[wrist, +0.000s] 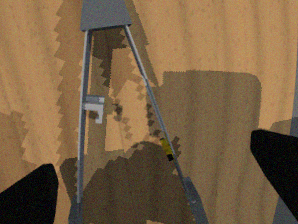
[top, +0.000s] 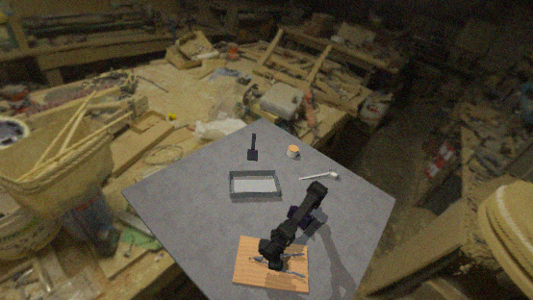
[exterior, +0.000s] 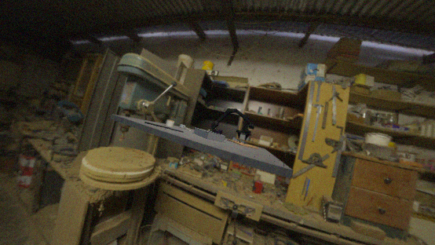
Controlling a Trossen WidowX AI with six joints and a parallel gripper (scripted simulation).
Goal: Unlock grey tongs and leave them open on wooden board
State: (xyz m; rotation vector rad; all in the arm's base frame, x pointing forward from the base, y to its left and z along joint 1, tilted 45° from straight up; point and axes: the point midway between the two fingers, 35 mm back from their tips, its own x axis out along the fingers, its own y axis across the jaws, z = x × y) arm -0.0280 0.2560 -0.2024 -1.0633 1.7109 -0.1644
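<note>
My gripper tip is 2 cm above the yellow lock piece and 1 cm to the left of it. Also, from my gripper tip: grey roasting tin 38 cm ahead, 30 cm to the right, 3 cm below; black brush-like tool 64 cm ahead, 58 cm to the right, 5 cm below; wooden board 5 cm below, 1 cm to the left, 1 cm behind.
</note>
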